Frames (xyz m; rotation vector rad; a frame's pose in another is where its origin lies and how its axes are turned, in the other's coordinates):
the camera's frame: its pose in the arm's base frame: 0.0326 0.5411 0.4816 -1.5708 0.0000 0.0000
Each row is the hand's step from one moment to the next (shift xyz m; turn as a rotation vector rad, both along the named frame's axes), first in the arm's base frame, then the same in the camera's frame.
Working: the arm's base frame: its pose in the camera's frame: -0.0326 0.4816 -0.5411 1.5708 0.0000 0.0000

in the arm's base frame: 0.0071 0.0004 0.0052 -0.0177 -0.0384 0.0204
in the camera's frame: 0.0071 -0.0052 0.0004 -0.0177 -0.0204 -0.0384
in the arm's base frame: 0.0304 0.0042 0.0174 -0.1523 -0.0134 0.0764
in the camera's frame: 0.0304 -0.0174 0.0042 -0.1523 -0.0764 -0.0134
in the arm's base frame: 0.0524 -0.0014 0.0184 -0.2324 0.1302 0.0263
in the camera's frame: 0.0524 -0.0184 -0.0014 -0.2324 -0.0263 0.1302
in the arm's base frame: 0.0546 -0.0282 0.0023 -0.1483 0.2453 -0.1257
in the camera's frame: 0.0546 -0.0023 -0.0282 -0.1483 0.1257 0.2453
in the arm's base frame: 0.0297 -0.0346 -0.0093 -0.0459 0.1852 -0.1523
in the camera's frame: 0.0297 0.0093 -0.0346 -0.0459 0.1523 0.1852
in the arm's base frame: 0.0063 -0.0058 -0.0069 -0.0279 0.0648 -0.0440
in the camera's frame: 0.0063 0.0069 -0.0058 -0.0279 0.0440 0.0648
